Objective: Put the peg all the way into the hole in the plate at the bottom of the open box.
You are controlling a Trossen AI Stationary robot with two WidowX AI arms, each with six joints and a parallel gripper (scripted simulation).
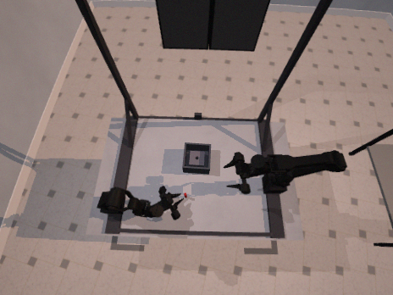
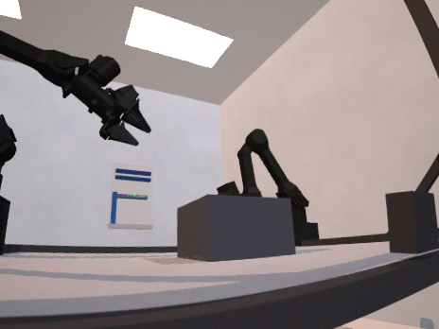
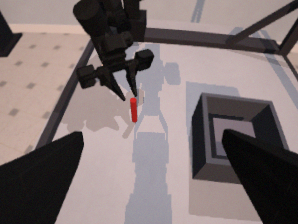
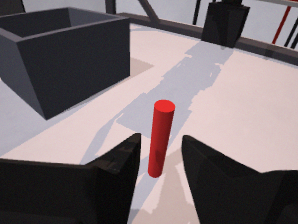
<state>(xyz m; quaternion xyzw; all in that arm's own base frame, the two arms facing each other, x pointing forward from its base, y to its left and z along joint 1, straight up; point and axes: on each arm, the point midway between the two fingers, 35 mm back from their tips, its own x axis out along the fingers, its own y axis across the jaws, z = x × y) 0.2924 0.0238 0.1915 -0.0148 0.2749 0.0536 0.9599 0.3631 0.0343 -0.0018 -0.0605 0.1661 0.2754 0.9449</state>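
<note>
The red peg lies 20 mm behind my right hand, 50 mm to the left of it and 40 mm below it. Round my right hand: box 230 mm behind, 140 mm to the left, 50 mm below; grey plate 230 mm behind, 140 mm to the left, 30 mm below.
</note>
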